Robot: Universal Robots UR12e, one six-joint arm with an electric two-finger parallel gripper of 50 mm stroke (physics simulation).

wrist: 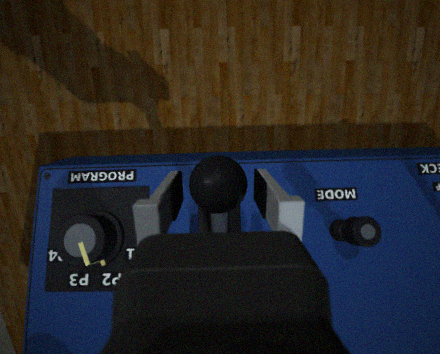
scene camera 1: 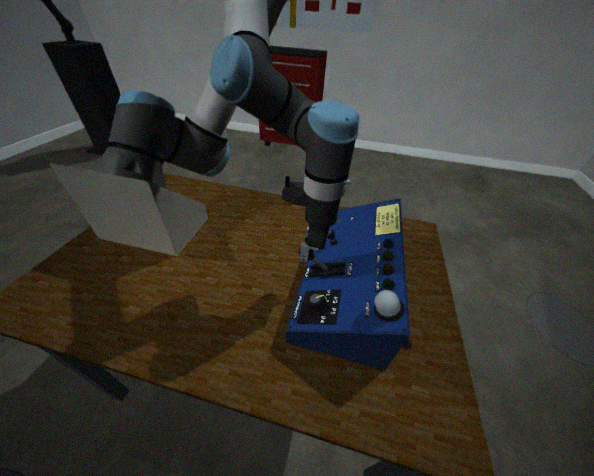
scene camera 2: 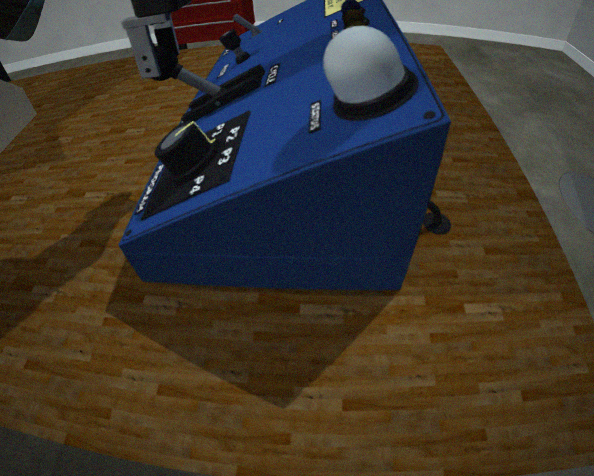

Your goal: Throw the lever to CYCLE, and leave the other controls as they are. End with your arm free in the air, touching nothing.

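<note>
The lever leans toward the panel's low front edge, at the end of its slot away from the CYCLE label. Its black ball knob shows in the wrist view and is mostly hidden by the fingers in scene camera 2. My gripper is open, with one finger on each side of the knob. In the wrist view a gap shows between the knob and each finger. The blue control panel stands on the wooden table.
The PROGRAM knob is on one side of the lever, the MODE switch on the other. A white dome marked STATUS stands higher up, near several small dark buttons or lamps and a yellow note.
</note>
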